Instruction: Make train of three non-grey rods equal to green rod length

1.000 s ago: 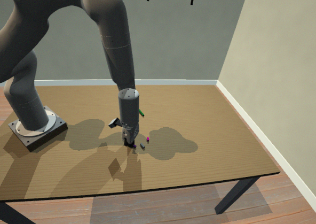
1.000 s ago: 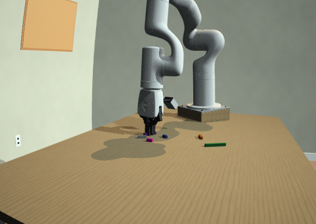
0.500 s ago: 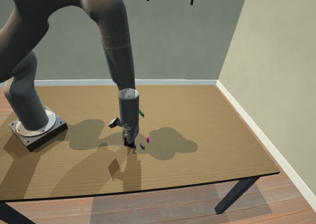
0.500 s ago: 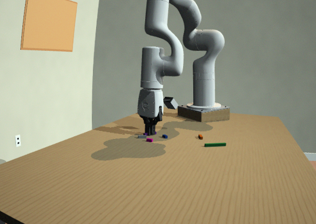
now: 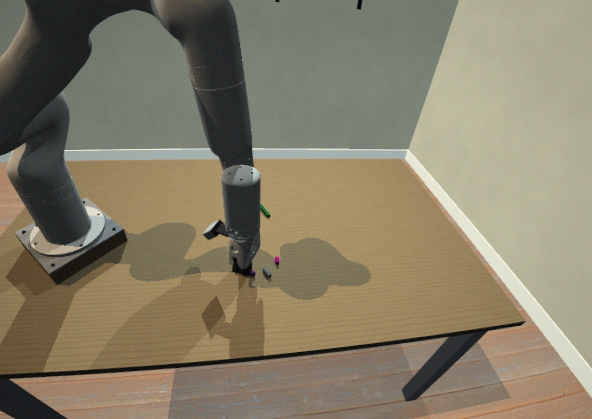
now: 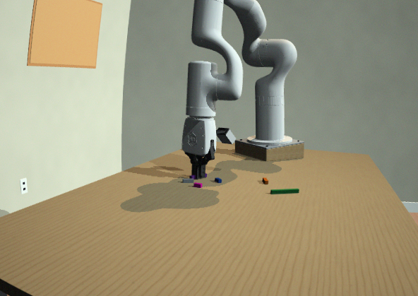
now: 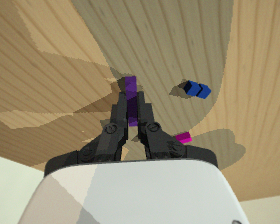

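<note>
My gripper is now 6 cm short of the grey rod, 2 cm above it and 1 cm to the left of it. Also, from my hand: orange rod (19 cm to the left, 4 cm behind, 2 cm below); magenta rod (9 cm ahead, 4 cm to the left, 2 cm below); purple rod (2 cm below).
</note>
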